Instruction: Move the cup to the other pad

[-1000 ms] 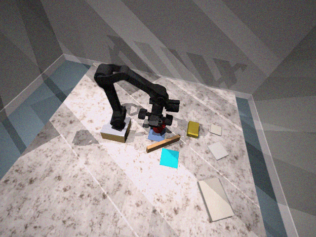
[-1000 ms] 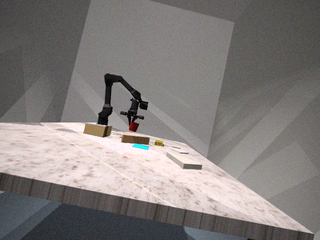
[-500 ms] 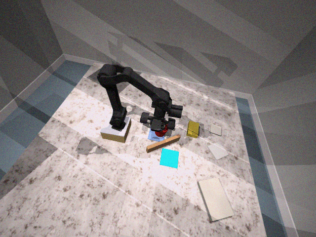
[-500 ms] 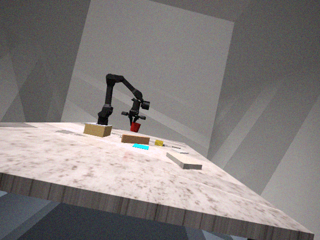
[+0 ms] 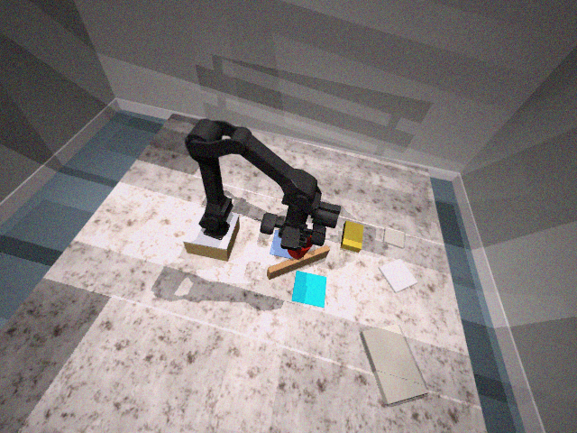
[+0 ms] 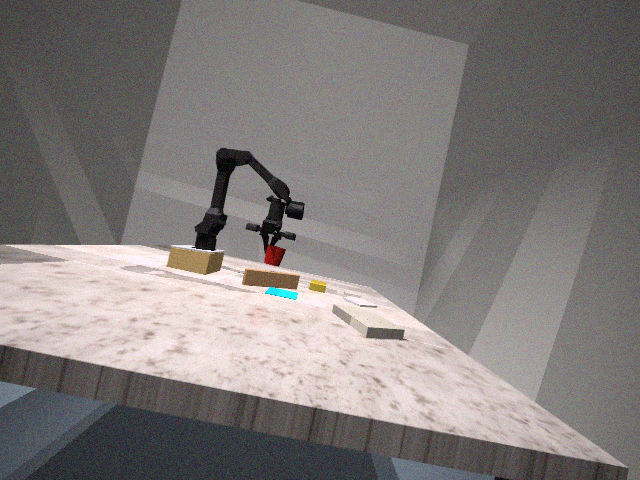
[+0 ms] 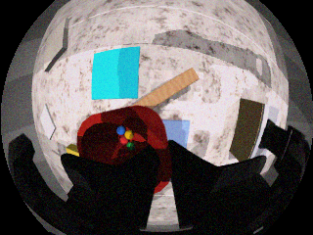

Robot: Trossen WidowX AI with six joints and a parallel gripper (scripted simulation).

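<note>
My gripper tip is 130 mm above the cyan pad, 110 mm short of it and 60 mm to the left of it. The rest, counted from my gripper tip: wooden bar 100 mm below, 50 mm ahead; then red cup 30 mm ahead; then blue pad 130 mm below, 60 mm to the left, 20 mm behind.
</note>
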